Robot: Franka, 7 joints.
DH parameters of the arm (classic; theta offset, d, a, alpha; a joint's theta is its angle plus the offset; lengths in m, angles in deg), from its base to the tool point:
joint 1: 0 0.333 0 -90
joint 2: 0 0 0 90
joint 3: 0 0.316 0.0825 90
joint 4: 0 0 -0.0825 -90
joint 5: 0 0.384 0 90
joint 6: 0 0 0.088 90
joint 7: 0 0.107 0 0
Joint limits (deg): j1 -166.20..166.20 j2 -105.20..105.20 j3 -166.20..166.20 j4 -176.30..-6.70 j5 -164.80..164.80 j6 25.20..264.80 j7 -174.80..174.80
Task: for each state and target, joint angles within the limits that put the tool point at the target. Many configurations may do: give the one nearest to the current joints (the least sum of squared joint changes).
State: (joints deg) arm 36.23 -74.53 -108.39 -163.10 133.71 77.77 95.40
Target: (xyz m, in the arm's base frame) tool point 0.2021 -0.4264 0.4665
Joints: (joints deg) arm 28.94 -75.06 -86.64 -143.90 133.03 73.10 95.40
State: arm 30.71 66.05 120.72 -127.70 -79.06 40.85 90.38
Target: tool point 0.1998 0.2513 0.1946
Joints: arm -9.93 61.14 76.91 -144.31 -74.34 31.90 90.38
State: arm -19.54 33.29 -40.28 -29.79 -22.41 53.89 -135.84
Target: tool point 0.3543 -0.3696 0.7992
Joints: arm -18.28 26.85 -41.28 -29.08 -22.52 46.09 -135.84
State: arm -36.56 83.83 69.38 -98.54 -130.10 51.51 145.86
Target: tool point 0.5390 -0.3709 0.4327
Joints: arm -68.30 55.55 71.82 -86.61 -130.62 33.78 145.86
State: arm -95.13 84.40 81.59 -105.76 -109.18 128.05 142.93
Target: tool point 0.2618 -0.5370 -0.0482
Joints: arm -115.39 89.31 54.49 -95.00 -109.36 121.45 142.93
